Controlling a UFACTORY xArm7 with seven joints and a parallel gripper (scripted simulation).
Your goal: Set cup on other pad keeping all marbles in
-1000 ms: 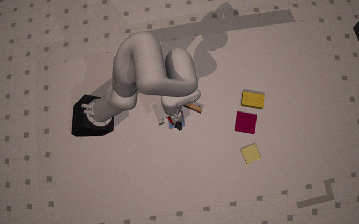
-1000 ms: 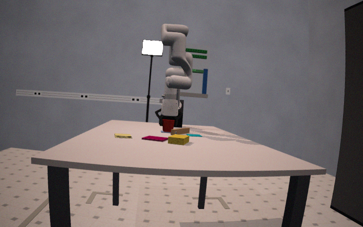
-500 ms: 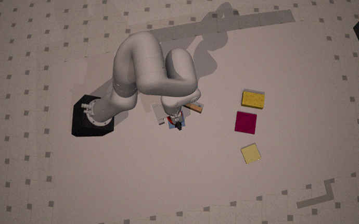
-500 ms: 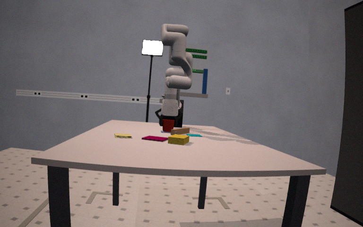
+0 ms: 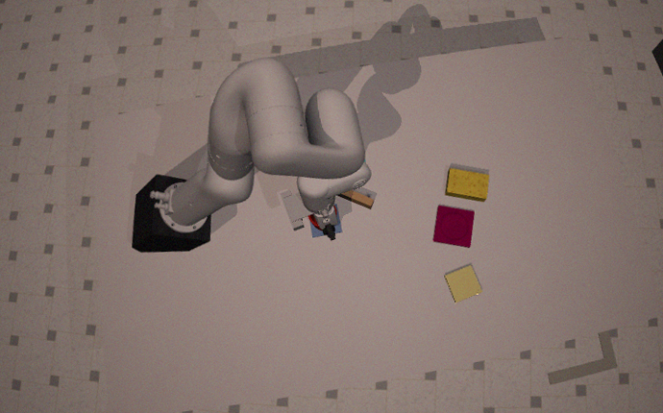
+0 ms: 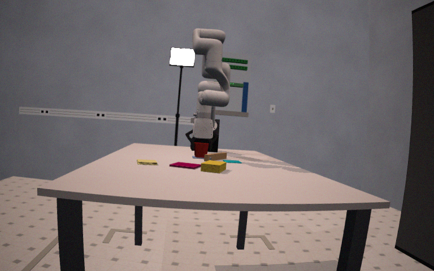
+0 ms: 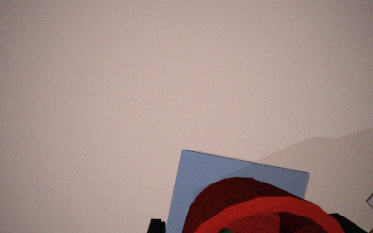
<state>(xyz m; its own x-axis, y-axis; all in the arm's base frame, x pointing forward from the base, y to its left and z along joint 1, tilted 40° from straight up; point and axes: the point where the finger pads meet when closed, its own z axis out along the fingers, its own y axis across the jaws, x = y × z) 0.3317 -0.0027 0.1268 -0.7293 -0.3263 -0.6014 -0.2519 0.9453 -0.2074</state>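
Now: hand 20 mm above the red cup. From my hand the other things lie so: wooden rail (80 mm to the left, 40 mm below, 40 mm ahead); then green marble (30 mm below, 10 mm to the right, 10 mm ahead); then yellow sponge block (390 mm ahead, 80 mm to the left, 30 mm below).
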